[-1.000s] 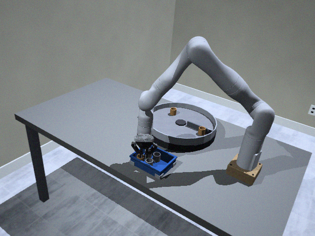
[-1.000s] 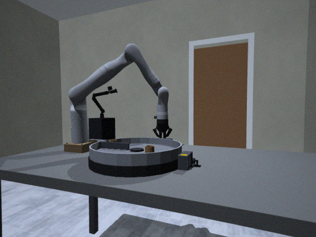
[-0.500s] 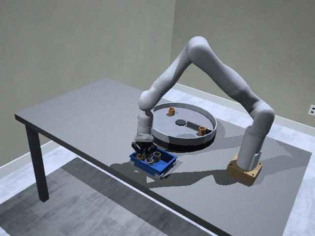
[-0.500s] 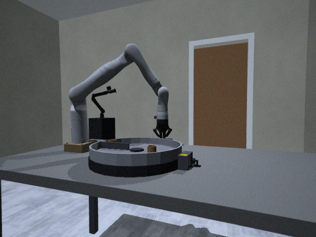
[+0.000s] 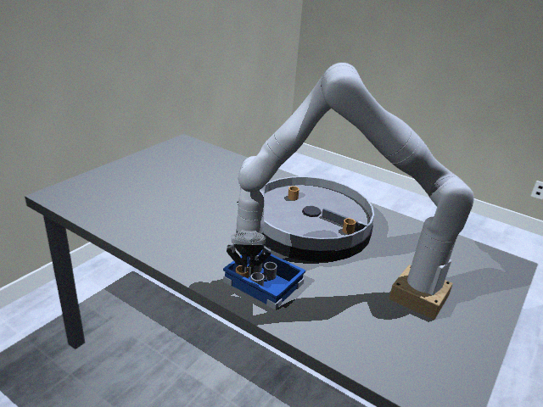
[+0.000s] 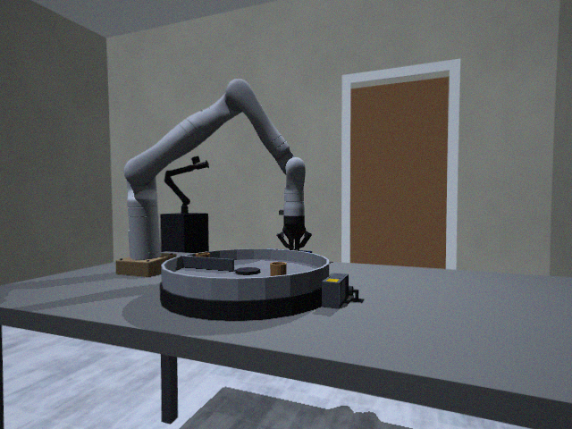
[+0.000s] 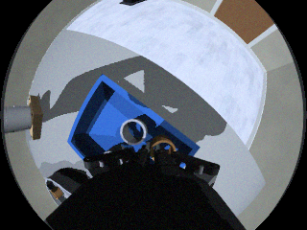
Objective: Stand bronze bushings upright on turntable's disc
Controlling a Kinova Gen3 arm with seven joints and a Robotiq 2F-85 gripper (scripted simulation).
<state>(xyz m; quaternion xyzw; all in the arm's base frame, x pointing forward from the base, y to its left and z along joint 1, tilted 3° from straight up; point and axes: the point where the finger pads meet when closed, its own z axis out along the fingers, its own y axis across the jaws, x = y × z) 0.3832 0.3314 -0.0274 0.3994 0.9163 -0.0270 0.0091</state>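
Right now my hand is 80 mm short of the turntable disc, 380 mm to the left of it and 10 mm below it.
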